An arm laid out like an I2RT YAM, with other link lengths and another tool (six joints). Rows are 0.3 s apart.
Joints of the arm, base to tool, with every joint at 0 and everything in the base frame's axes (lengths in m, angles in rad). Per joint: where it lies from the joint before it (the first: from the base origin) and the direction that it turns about. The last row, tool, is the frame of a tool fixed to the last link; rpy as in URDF.
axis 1: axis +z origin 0 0 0.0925
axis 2: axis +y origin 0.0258 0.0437 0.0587
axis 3: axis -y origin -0.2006 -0.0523 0
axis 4: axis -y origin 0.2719 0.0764 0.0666
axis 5: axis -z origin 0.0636 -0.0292 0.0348
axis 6: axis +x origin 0.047 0 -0.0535
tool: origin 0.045 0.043 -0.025 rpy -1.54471 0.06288 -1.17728
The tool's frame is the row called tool.
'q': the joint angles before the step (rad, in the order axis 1, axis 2, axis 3, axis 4, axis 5, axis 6). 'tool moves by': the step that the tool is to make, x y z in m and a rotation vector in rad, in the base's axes. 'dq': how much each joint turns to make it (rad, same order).
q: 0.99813 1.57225 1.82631 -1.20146 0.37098 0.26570
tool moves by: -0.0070 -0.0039 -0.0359 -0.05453 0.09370 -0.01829
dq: 0.00005 -0.02558 -0.14399 0.00624 -0.03163 0.04468
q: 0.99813 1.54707 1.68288 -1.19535 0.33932 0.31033
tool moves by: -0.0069 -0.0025 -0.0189 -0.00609 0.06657 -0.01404
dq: -0.00009 -0.02435 -0.09010 0.01235 -0.04009 0.03883
